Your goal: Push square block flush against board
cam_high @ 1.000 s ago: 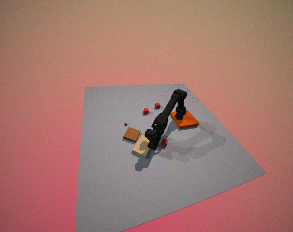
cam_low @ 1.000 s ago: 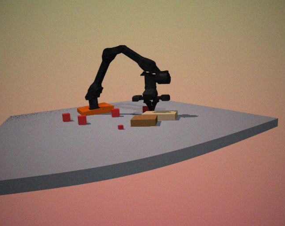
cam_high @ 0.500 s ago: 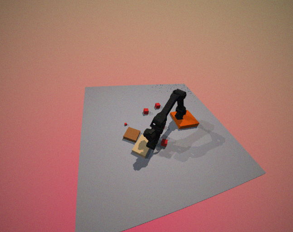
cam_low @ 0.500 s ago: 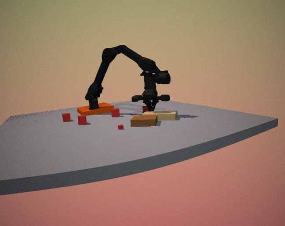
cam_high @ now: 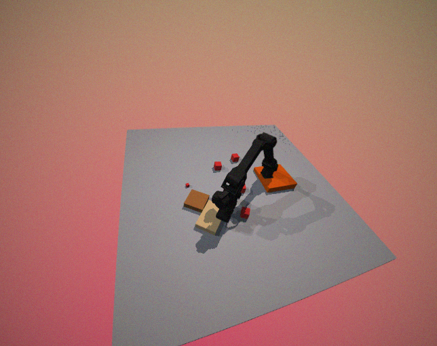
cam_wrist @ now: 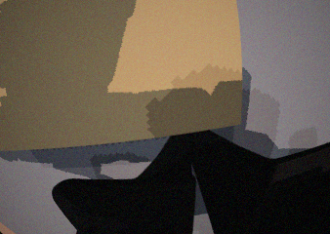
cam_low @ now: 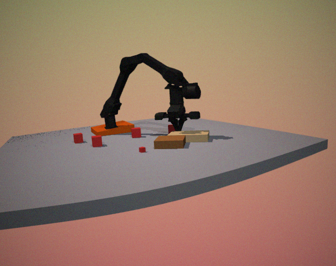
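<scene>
Now: gripper tip 14 cm short of the square block, 10 cm to the left of it and 1 cm below it. From my gripper tip the other things lie so: board (8 cm ahead, 1 cm to the left, 1 cm above); then tiny red cube (21 cm to the right, 18 cm ahead).
</scene>
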